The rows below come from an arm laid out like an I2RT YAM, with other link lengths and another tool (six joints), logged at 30 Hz.
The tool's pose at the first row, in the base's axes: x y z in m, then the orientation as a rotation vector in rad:
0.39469, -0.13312, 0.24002, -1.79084, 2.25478, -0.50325
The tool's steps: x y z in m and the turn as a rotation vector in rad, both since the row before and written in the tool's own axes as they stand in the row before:
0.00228, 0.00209, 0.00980, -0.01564, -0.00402, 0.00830
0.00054, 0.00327, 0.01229, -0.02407, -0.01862, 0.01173
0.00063, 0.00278, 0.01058, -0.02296, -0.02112, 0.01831
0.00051, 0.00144, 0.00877, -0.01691, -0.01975, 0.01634
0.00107, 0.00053, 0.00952, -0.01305, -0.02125, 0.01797
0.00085, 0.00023, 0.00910, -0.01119, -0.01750, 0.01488
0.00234, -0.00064, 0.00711, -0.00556, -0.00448, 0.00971
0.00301, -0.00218, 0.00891, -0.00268, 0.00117, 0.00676
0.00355, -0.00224, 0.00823, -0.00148, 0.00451, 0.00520
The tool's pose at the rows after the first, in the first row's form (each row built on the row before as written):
0.39596, -0.13619, 0.23029, -1.78753, 2.26871, -0.48137
0.39734, -0.13753, 0.21771, -1.78141, 2.28069, -0.43532
0.39832, -0.13857, 0.20685, -1.76584, 2.29487, -0.38679
0.39977, -0.13936, 0.19810, -1.74970, 2.30419, -0.34653
0.40205, -0.14073, 0.18888, -1.72917, 2.31104, -0.30889
0.40446, -0.14172, 0.18012, -1.71219, 2.31658, -0.27752
0.40658, -0.14419, 0.17335, -1.70194, 2.32401, -0.26540
0.41040, -0.14772, 0.16522, -1.69531, 2.33157, -0.26220
0.41387, -0.15179, 0.15769, -1.69084, 2.33964, -0.26366

